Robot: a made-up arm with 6 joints.
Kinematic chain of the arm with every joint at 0, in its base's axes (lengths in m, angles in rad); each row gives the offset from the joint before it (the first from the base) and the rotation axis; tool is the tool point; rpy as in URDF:
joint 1: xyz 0 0 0.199 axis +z
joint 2: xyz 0 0 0 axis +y
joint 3: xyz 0.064 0 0.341 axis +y
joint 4: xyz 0.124 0 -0.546 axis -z
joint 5: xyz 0 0 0 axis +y
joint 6: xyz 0.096 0 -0.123 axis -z
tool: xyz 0 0 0 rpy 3.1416 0 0
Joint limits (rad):
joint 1: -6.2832..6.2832
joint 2: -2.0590..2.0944
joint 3: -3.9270..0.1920
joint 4: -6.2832..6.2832
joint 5: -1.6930..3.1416
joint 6: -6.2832..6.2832
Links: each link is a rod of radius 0.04 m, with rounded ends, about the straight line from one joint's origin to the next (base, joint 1, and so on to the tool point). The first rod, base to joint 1, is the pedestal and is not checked.
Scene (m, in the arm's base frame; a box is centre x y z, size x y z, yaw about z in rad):
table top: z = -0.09
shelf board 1: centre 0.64 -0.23 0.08 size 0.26 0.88 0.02 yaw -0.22
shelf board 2: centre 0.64 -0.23 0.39 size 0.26 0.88 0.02 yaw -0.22
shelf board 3: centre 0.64 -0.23 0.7 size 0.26 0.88 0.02 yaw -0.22
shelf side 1: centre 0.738 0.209 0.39 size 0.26 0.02 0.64 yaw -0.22
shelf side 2: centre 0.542 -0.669 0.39 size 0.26 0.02 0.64 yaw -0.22
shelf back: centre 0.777 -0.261 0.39 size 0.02 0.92 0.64 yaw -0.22
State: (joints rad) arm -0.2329 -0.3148 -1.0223 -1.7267 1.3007 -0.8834
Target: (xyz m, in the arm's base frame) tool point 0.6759 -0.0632 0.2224
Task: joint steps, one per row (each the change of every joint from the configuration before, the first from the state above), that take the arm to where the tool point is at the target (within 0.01 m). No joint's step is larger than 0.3 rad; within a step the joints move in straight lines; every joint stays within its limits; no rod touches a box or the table.
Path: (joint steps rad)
1: 0.0243 -0.2070 0.1564 0.0566 0.0968 0.0000
2: 0.0243 -0.2070 0.1565 0.0567 0.0967 0.0000
3: 0.0243 -0.2070 0.1564 0.0566 0.0968 0.0000
4: 0.2273 0.1271 0.1458 0.0537 0.0427 0.0000
5: 0.2272 0.1270 0.1458 0.0538 0.0427 0.0000
6: -0.0898 0.2221 -0.2062 -0.0913 -0.1561 0.0000
7: -0.0899 0.2221 -0.2061 -0.0913 -0.1560 0.0000
8: -0.0899 0.2221 -0.2061 -0.0913 -0.1561 0.0000

